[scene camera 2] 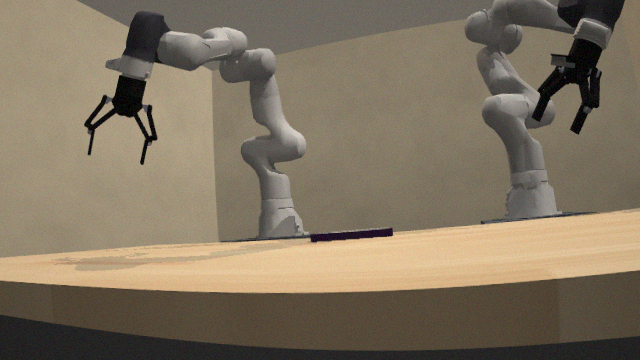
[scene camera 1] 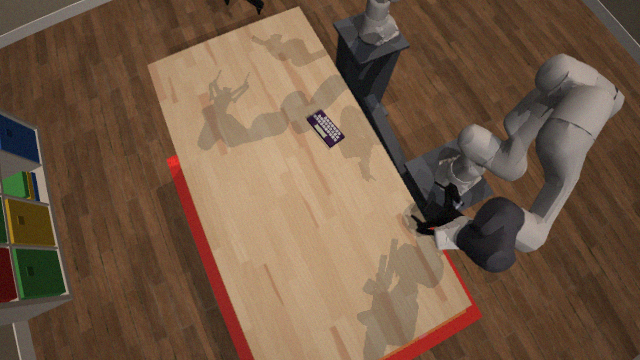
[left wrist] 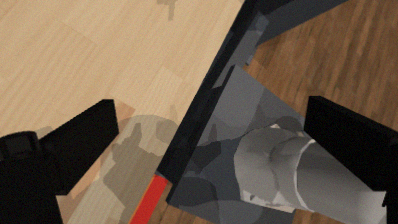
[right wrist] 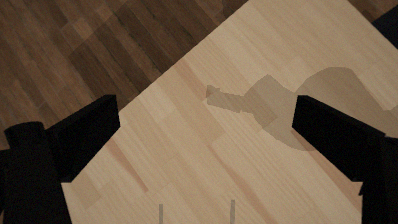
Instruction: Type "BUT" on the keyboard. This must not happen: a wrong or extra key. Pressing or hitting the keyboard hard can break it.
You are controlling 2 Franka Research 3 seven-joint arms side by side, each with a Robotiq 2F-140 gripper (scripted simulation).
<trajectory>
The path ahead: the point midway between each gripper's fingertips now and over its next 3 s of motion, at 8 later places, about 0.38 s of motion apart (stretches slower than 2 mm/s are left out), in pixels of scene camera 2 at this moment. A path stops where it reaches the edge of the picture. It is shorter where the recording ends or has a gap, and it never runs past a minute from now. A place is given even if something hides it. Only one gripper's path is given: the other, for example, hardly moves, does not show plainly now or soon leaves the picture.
My left gripper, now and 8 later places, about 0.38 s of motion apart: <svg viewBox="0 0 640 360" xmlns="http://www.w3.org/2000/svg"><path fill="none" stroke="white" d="M553 125L552 129L550 134L550 134L552 136L552 138L551 140L549 142L545 146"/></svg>
</trajectory>
